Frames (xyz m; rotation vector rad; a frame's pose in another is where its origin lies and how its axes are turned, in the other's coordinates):
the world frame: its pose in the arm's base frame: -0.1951 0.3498 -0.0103 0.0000 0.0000 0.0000
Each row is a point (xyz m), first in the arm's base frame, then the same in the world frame.
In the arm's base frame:
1: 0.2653 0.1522 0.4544
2: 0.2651 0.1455 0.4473
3: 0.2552 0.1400 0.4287
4: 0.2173 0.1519 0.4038
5: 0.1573 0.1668 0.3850
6: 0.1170 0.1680 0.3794
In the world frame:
1: 0.4604 -0.1976 0.4647
2: 0.4602 -0.2043 0.4576
3: 0.4503 -0.2098 0.4390
4: 0.4124 -0.1979 0.4141
5: 0.3524 -0.1830 0.3953
6: 0.3121 -0.1818 0.3897

